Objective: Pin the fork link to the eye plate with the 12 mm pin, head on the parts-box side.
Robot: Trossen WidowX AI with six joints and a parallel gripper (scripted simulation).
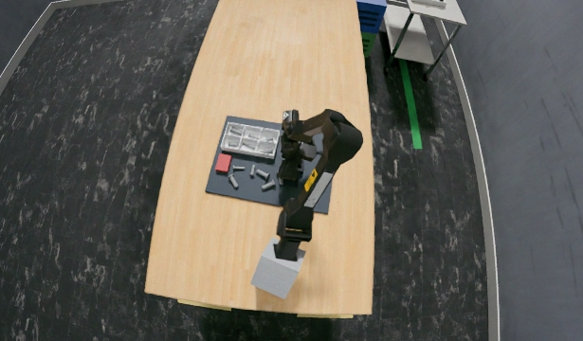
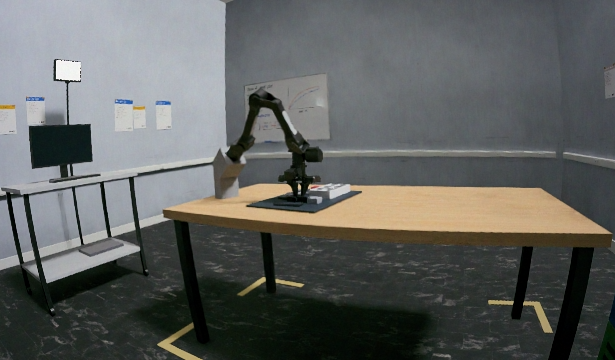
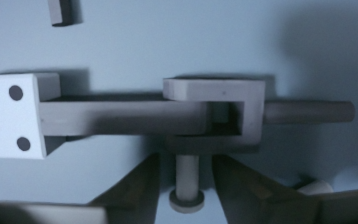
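The eye plate is 30 mm to the right of my hand and 30 mm below it. Round my hand: long dark bar: 110 mm to the right, 40 mm below; then pin: 50 mm to the left, 50 mm behind, 30 mm below; then dark mat: 70 mm to the left, 50 mm below, 20 mm ahead.
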